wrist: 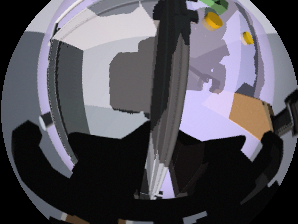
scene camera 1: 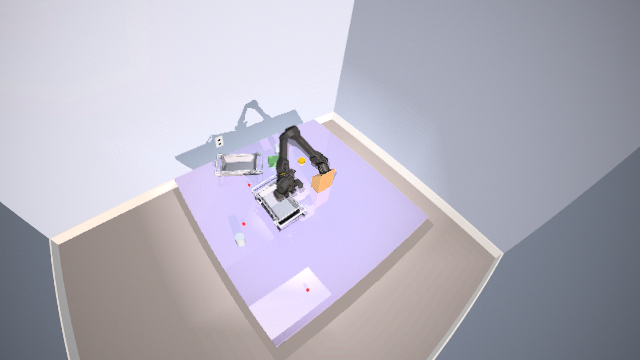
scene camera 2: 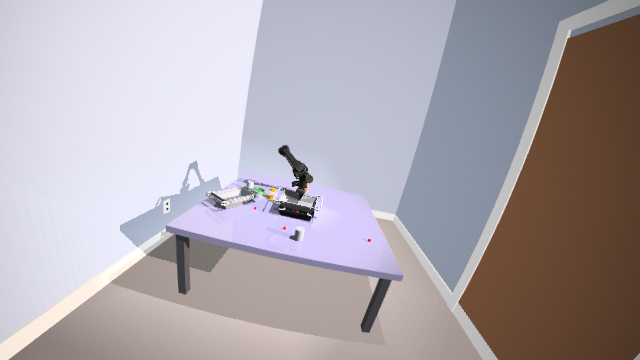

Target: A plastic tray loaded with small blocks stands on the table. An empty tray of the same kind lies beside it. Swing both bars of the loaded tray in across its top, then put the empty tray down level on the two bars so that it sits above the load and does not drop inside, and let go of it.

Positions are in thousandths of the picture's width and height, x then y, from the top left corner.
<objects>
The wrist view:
my gripper: 522,556
grey tray: 361,333
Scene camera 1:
grey tray: 445,576
</objects>
